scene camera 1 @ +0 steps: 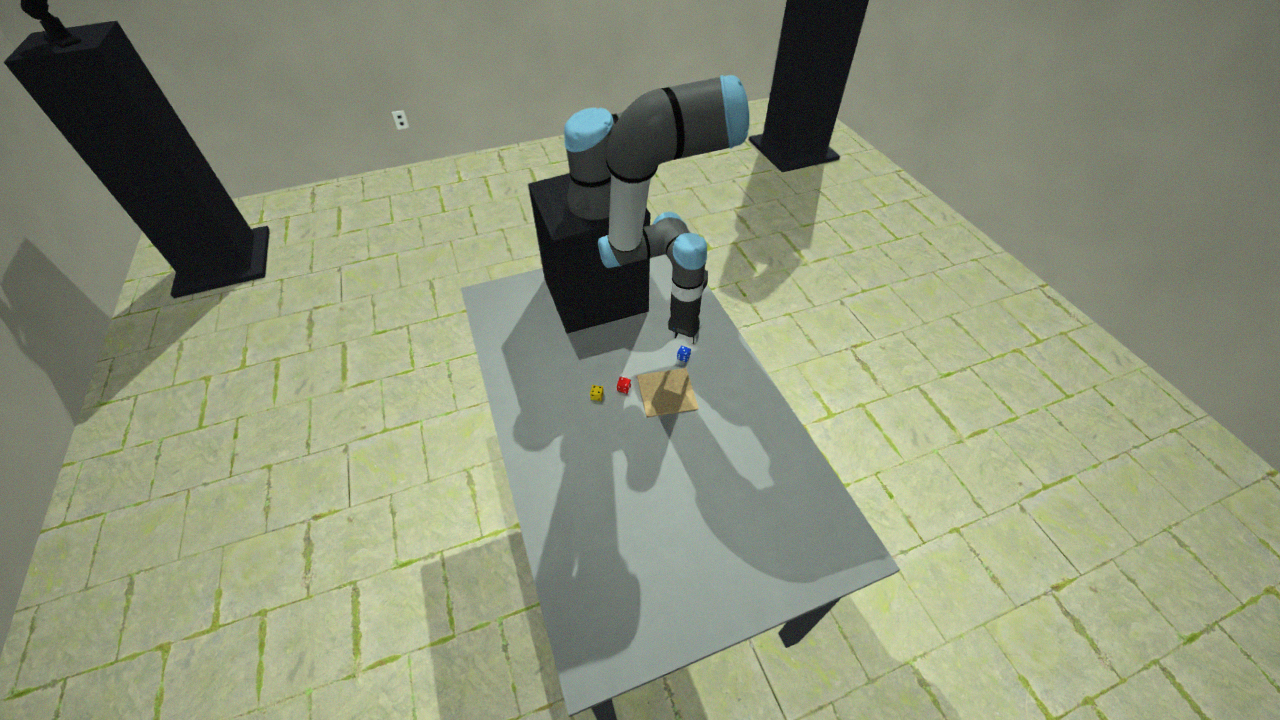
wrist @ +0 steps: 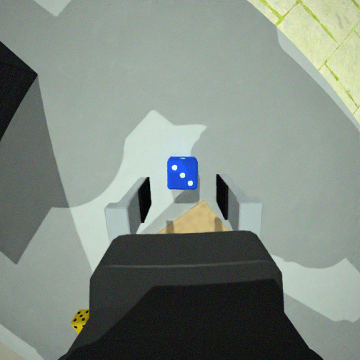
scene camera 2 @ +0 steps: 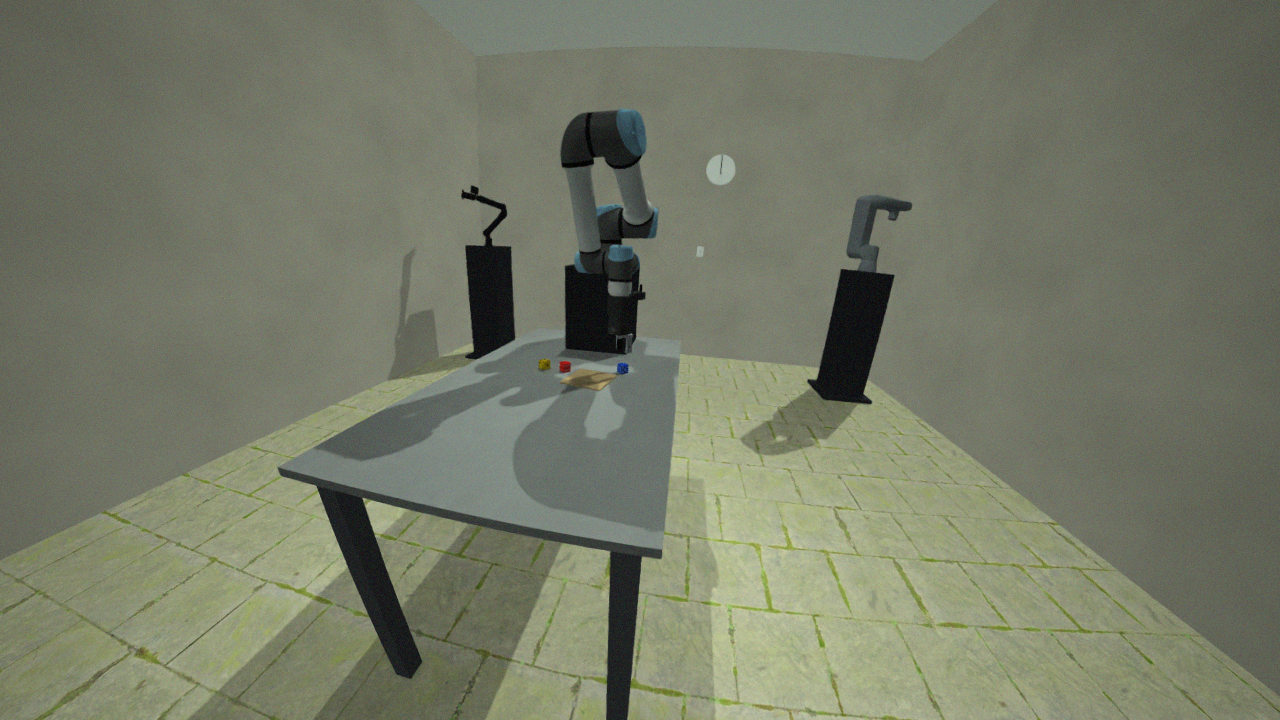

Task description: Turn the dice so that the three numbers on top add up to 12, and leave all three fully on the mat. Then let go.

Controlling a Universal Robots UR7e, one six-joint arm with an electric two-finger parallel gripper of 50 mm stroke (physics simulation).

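Frame: origin at the arm's base, x ahead, y left, z up, level; centimetres.
Where they show: gripper, fingertip midpoint: [scene camera 1: 685,338] [scene camera 2: 623,350]; arm's base, link origin: [scene camera 1: 596,201].
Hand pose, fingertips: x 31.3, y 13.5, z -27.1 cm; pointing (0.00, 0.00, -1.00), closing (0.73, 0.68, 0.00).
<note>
Each offset is from my fingertips to the top centre of the thing. Level surfaces: height alone.
The blue die {dx -0.1, dy +0.0, dz -5.0 cm} [scene camera 1: 683,353] [scene camera 2: 622,368] [wrist: 182,173] lies on the table off the mat, showing three on top in the wrist view. My gripper [scene camera 1: 684,337] [scene camera 2: 623,344] [wrist: 183,189] is open and empty, pointing down above the table close to the blue die. The tan mat {dx +9.6, dy -9.3, dz -7.6 cm} [scene camera 1: 684,402] [scene camera 2: 586,382] [wrist: 200,220] is bare of dice. The red die {dx +4.2, dy -19.6, dz -5.0 cm} [scene camera 1: 623,385] [scene camera 2: 564,367] lies just beside the mat; its top is too small to read. The yellow die {dx +4.0, dy -27.3, dz -5.0 cm} [scene camera 1: 597,392] [scene camera 2: 544,364] [wrist: 80,320] lies beyond the red one, partly hidden by the gripper body in the wrist view.
The grey table {dz -8.0 cm} [scene camera 1: 716,537] [scene camera 2: 447,456] carries the mat and dice. The black robot base [scene camera 1: 595,277] stands at its far end. The table's side edge runs near the blue die. Dark pedestals [scene camera 1: 143,161] [scene camera 2: 854,331] stand on the floor away from the table.
</note>
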